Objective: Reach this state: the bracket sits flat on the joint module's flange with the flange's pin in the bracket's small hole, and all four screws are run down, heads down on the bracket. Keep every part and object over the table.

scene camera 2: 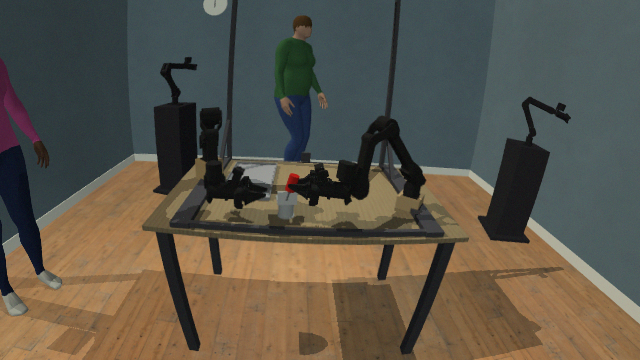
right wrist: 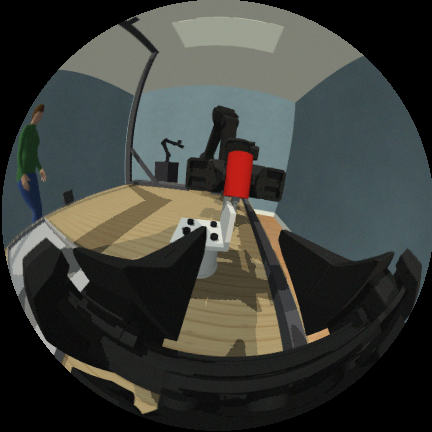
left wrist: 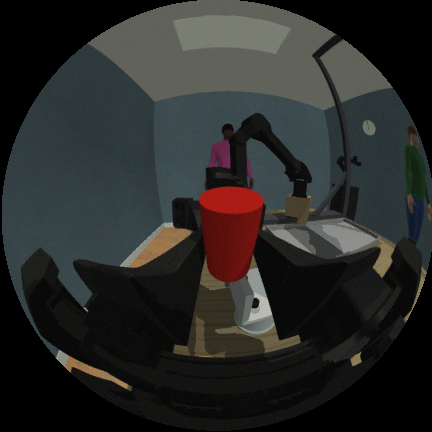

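Pixels of known places: left gripper, fingertip midpoint: (scene camera 2: 288, 183) (right wrist: 238, 178) (left wrist: 227, 232); right gripper, fingertip midpoint: (scene camera 2: 266, 192) (right wrist: 243, 233); left arm's base, link origin: (scene camera 2: 411, 194); right arm's base, link origin: (left wrist: 299, 195).
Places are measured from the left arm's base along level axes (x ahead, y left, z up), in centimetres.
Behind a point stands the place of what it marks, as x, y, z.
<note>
The white bracket (scene camera 2: 287, 198) (left wrist: 243, 302) {31.6, 38.1, 4.3} (right wrist: 201, 224) {35.1, 36.6, 1.0} lies on top of the pale round joint module (scene camera 2: 285, 211) {34.9, 40.1, -2.5} (left wrist: 256, 327) {33.8, 36.7, -3.8} (right wrist: 207, 265) {37.3, 40.5, -3.3}, one side standing upright. Several black screw heads (right wrist: 214, 236) {36.8, 40.6, 1.6} show on its flat plate; how far down they are is unclear. The pin and small hole cannot be made out. My left gripper (scene camera 2: 291, 186) {33.7, 40.6, 8.7} (left wrist: 227, 232) {33.7, 40.6, 8.7} is shut on the red handle of a screwdriver (scene camera 2: 293, 179) {31.4, 40.9, 11.0} (left wrist: 231, 220) {30.7, 38.6, 11.0} (right wrist: 238, 175) {34.1, 40.7, 9.1}; its thin shank points down near the bracket's upright side. My right gripper (scene camera 2: 266, 191) {39.5, 45.2, 5.4} (right wrist: 243, 233) {39.5, 45.2, 5.4} is open and empty, left of the bracket in the scene view.
A grey tray (scene camera 2: 257, 172) {73.0, 13.0, -5.1} (left wrist: 290, 231) {67.8, 36.3, -5.2} lies on the table behind the right gripper in the scene view. A dark frame beam (scene camera 2: 320, 231) {18.9, 42.1, -3.8} (right wrist: 272, 272) {31.2, 48.5, -3.6} runs along the table's near edge, close to the module. A small dark box (scene camera 2: 305, 157) {64.1, -16.1, -2.4} stands at the far edge.
</note>
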